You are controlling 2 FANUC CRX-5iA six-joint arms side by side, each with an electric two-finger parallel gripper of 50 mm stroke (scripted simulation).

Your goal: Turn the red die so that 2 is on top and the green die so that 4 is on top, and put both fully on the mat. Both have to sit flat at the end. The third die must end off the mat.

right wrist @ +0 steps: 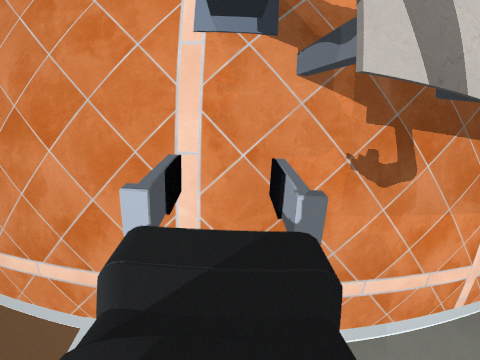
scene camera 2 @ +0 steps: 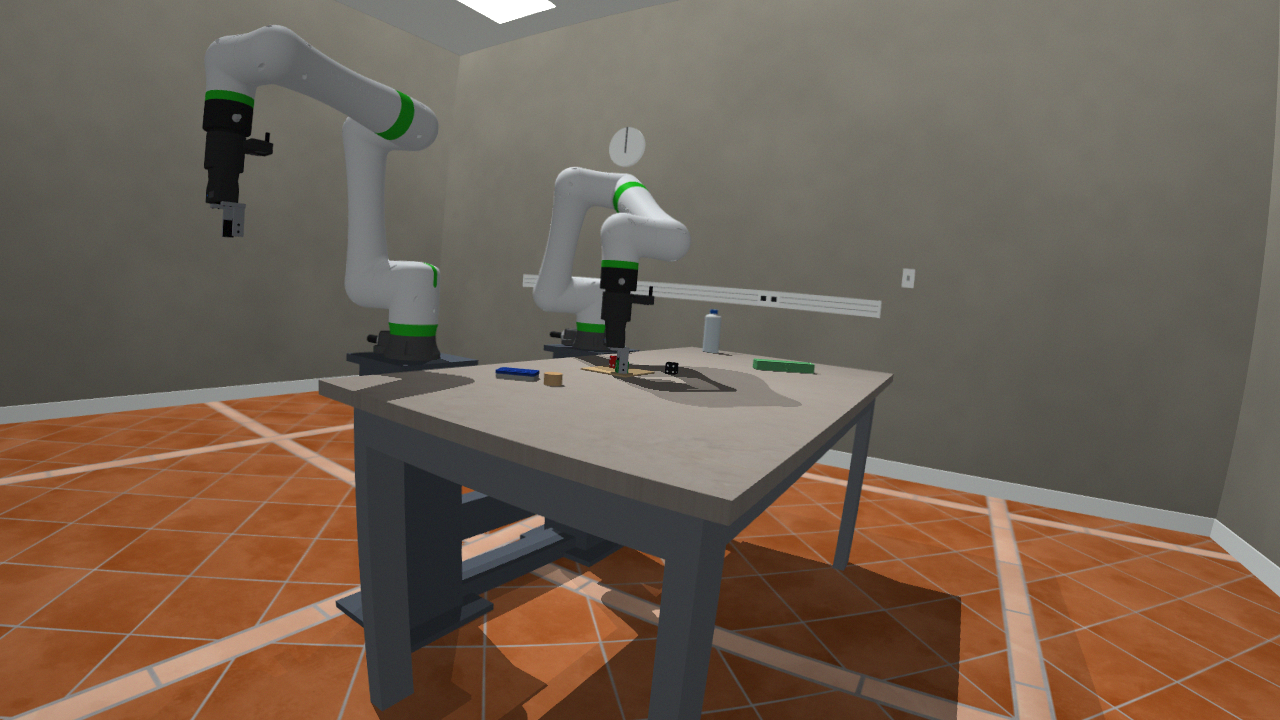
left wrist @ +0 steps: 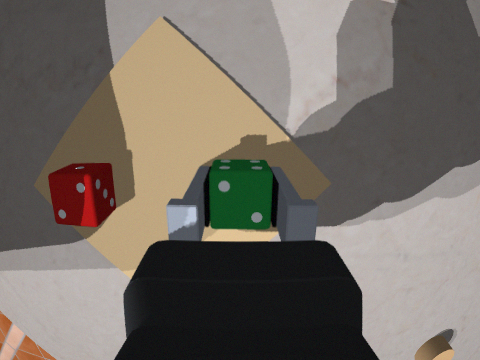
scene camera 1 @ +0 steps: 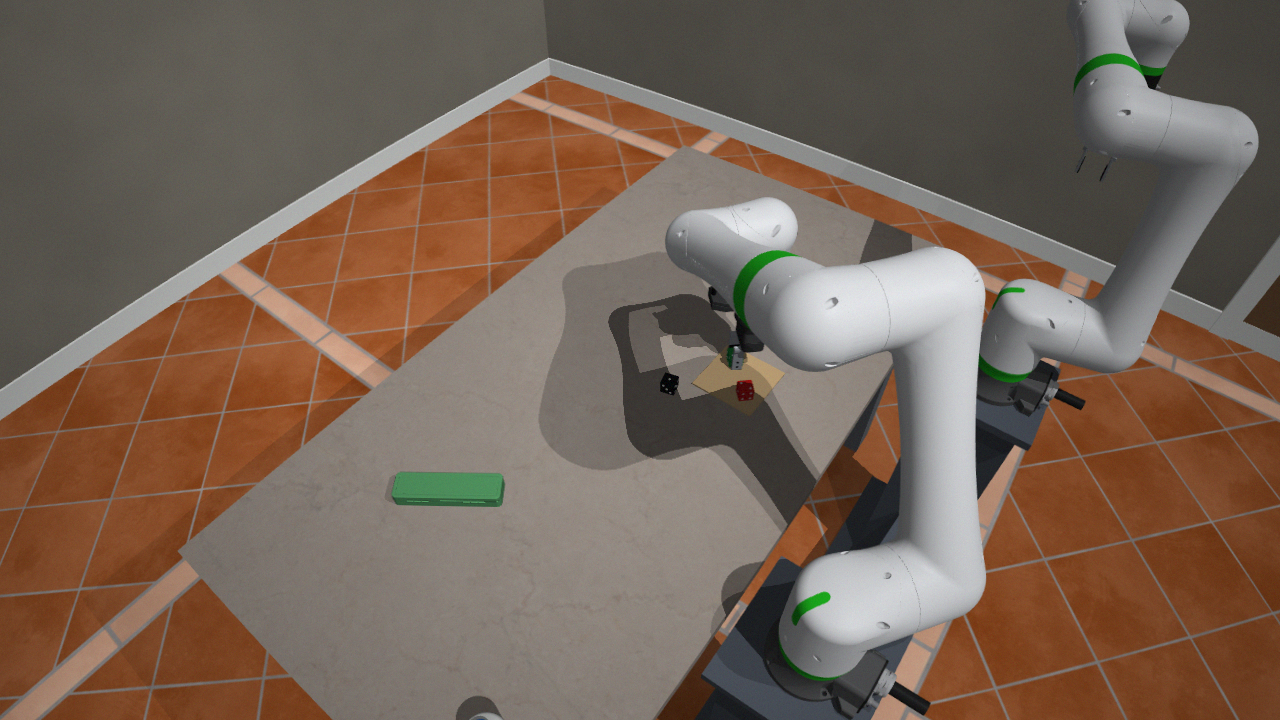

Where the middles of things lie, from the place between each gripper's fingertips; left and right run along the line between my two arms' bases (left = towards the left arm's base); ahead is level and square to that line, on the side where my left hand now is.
Labels:
Now: the green die (left wrist: 240, 191) right at my left hand (scene camera 2: 621, 372). From my left hand the other things lie so: tan mat (scene camera 1: 717, 379) 30 mm behind, 30 mm to the left, 20 mm below; then green box (scene camera 1: 410, 488) 210 mm ahead, 600 mm to the left, 10 mm below; then red die (left wrist: 82, 194) 70 mm behind, 60 mm to the left.
Right now the green die is 800 mm to the left of my right hand (scene camera 2: 232, 236), 420 mm ahead of it and 270 mm below it. Round my right hand: tan mat (830 mm to the left, 390 mm ahead, 290 mm below); then red die (860 mm to the left, 350 mm ahead, 270 mm below).

